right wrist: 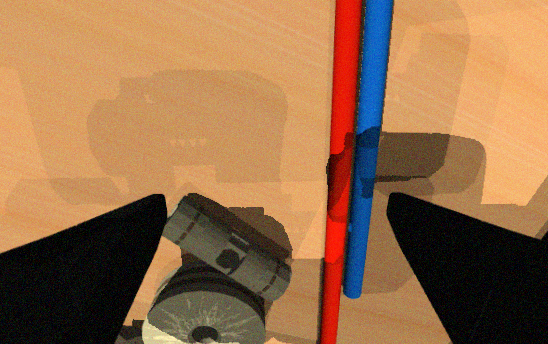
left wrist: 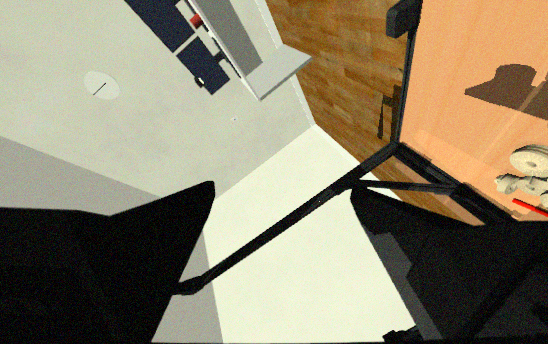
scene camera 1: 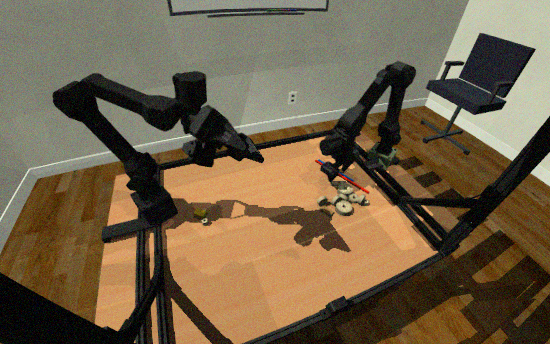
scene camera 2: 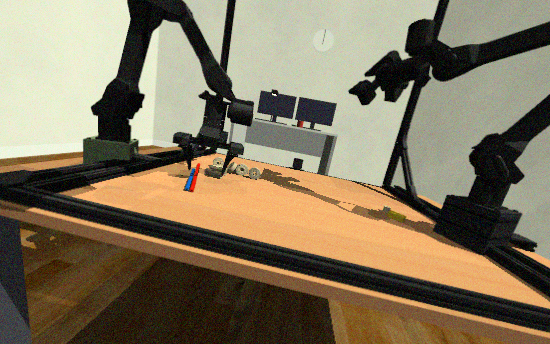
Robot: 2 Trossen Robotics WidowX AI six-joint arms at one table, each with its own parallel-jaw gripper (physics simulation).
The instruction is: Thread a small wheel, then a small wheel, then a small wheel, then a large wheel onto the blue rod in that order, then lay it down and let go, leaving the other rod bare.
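Places are measured from the left arm's base along level axes (x ahead, y left, z up), in centimetres.
Where they show: left gripper, fingertip midpoint: (left wrist: 284, 190) (scene camera 1: 255, 155) (scene camera 2: 356, 83); right gripper, fingertip midpoint: (right wrist: 278, 204) (scene camera 1: 336, 176) (scene camera 2: 206, 172); left arm's base at its link origin: (scene camera 1: 149, 194) (scene camera 2: 482, 203); right arm's base at its link origin: (scene camera 1: 383, 150) (scene camera 2: 114, 139).
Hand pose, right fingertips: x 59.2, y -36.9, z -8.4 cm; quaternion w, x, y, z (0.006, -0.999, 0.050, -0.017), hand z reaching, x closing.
Note:
Things, the pixels of their top centre, and the offset from my right fingertips.
- red rod at its top centre: (right wrist: 340, 202) (scene camera 2: 196, 173) (scene camera 1: 340, 174) dx +2.7, dy -0.6, dz -0.7 cm
- blue rod at its top centre: (right wrist: 374, 117) (scene camera 2: 190, 176) (scene camera 1: 335, 169) dx +4.0, dy +2.9, dz -0.7 cm
- large wheel at its top centre: (left wrist: 530, 164) (scene camera 1: 344, 206) dx -12.4, dy -10.4, dz +0.5 cm
- grey cylinder with a side hole, top centre: (right wrist: 226, 264) (scene camera 2: 214, 170) dx -2.4, dy -2.4, dz +0.3 cm
- yellow block at its top centre: (scene camera 2: 397, 213) (scene camera 1: 200, 212) dx -49.0, dy +25.3, dz -0.1 cm
- tiny pale piece at its top centre: (scene camera 1: 204, 220) dx -50.1, dy +21.1, dz +0.2 cm
A red rod (scene camera 1: 361, 187) (scene camera 2: 196, 179) (right wrist: 345, 100) and a blue rod (scene camera 1: 349, 178) (scene camera 2: 190, 181) (right wrist: 374, 90) lie side by side on the table, bare where they show. My right gripper (scene camera 1: 340, 174) (scene camera 2: 206, 171) (right wrist: 278, 204) is open, with its fingers on either side of both rods and nothing held. A large wheel (scene camera 1: 338, 209) (left wrist: 520, 159) lies in the pile beside the rods. Small wheels, such as one (scene camera 1: 322, 201) at the pile's left, lie there too. Another wheel (right wrist: 170, 312) shows near the right gripper's finger. My left gripper (scene camera 1: 234, 160) (left wrist: 284, 190) is open, empty, and high above the table.
A grey cylinder with a side hole (right wrist: 190, 225) lies between the right gripper's left finger in the picture and the rods. A yellow block (scene camera 1: 200, 213) (scene camera 2: 396, 216) and a tiny pale piece (scene camera 1: 205, 221) lie near the left arm's base. Black rails (scene camera 1: 295, 325) edge the table.

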